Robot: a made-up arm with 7 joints.
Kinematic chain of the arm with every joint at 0, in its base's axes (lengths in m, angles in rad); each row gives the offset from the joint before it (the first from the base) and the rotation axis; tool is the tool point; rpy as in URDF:
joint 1: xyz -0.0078 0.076 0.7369 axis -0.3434 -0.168 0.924
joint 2: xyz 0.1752 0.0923 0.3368 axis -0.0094 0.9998 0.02
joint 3: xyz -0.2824 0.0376 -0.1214 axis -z
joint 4: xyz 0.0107 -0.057 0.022 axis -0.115 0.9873 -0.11
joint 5: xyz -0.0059 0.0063 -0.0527 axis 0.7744 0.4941 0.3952
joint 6: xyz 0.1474 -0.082 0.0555 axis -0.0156 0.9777 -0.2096
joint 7: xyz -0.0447 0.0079 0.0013 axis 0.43 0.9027 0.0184
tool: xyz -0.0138 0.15 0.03 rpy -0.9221 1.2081 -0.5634
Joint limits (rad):
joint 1: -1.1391..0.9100
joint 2: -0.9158..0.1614
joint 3: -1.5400..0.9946
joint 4: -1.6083..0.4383
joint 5: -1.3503..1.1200
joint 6: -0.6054..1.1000
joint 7: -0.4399..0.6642
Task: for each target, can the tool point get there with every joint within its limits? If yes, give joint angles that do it. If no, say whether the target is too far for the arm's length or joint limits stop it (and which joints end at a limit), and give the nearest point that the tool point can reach.
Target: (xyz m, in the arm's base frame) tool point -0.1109 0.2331 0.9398
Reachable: yes | joints 0.6431 -0.4301 0.4590 -0.2445 -0.5277 0.0716 0.4005
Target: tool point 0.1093 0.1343 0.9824
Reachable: yes | joints -0.3287 -0.2183 0.4456 0.2494 -1.0223 0.7028 0.2393
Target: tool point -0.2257 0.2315 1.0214
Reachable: yes | joints 0.4617 -0.0783 -0.4904 -1.1903 -0.9393 0.5170 -0.2229
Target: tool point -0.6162 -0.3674 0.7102
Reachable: no: joint limits stop it (at a limit: joint 1, joint 4, joint 5, joint 6, joint 7) | nearest point -0.2986 0.0470 0.8866 | short by 0.551 m
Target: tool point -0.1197 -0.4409 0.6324
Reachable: no: joint limits stop it (at a limit: joint 1, joint 2, joint 3, joint 4, joint 6, joint 7) | nearest point 0.0527 -0.1667 0.7395 | short by 0.341 m
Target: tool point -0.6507 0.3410 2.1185
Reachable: no: too far | nearest point -0.2444 0.2374 1.2071 | short by 1.003 m
